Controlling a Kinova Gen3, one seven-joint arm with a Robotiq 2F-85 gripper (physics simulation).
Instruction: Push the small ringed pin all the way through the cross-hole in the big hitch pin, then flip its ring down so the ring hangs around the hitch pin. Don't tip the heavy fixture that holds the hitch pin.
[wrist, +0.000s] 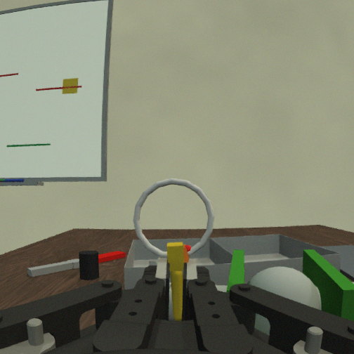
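The small ringed pin (176, 295) shows as a yellow bar with a blocky end, between my fingers in the low middle of the wrist view. Its pale ring (173, 181) stands upright above and beyond the fingertips. My gripper (176, 273) is shut on the pin. A pale, rounded thing (285, 292) sits between two green uprights (236, 270) (327, 280) at the lower right, beside my right finger. It may be part of the hitch pin and its fixture, but I cannot tell for certain. No cross-hole shows.
A grey two-compartment tray (275, 261) lies behind the fingertips. A black cylinder (89, 265) stands at the left, by a grey tool with a red end (112, 257). A small red and orange thing (187, 248) shows behind the pin. A whiteboard (55, 120) hangs behind the wooden table (30, 287).
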